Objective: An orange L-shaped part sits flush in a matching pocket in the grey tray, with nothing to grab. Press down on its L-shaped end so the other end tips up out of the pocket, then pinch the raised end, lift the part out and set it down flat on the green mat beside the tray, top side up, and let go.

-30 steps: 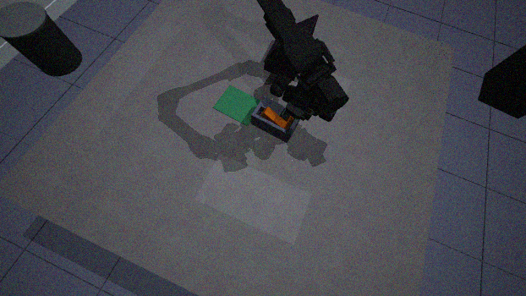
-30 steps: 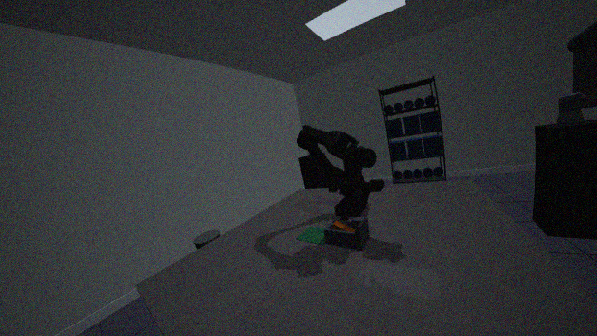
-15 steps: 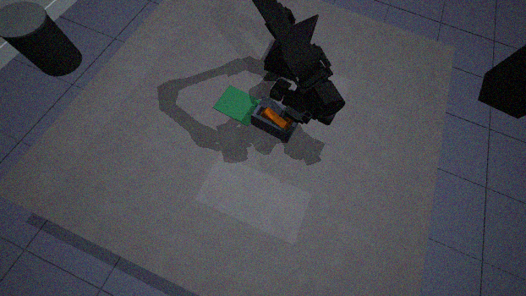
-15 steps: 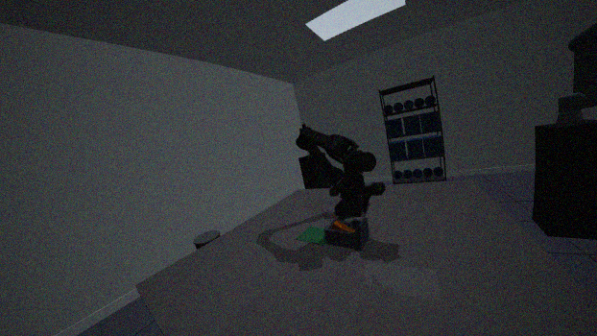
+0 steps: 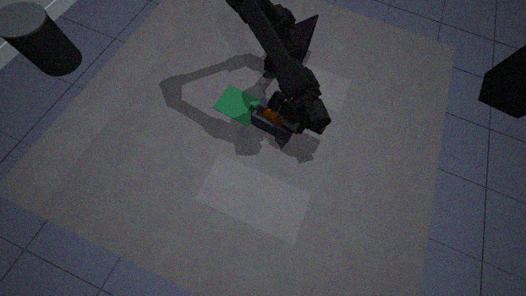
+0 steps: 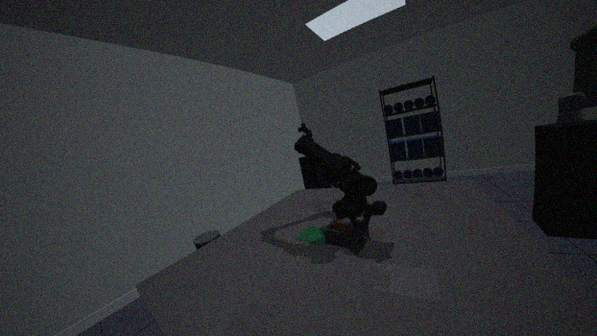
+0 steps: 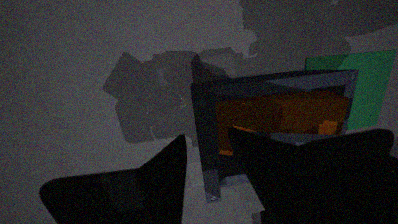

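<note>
The orange L-shaped part is 1 cm behind my gripper tip, 5 cm to the right of it and 2 cm below it. Round my gripper tip: green mat: 22 cm to the right, 8 cm below.
</note>
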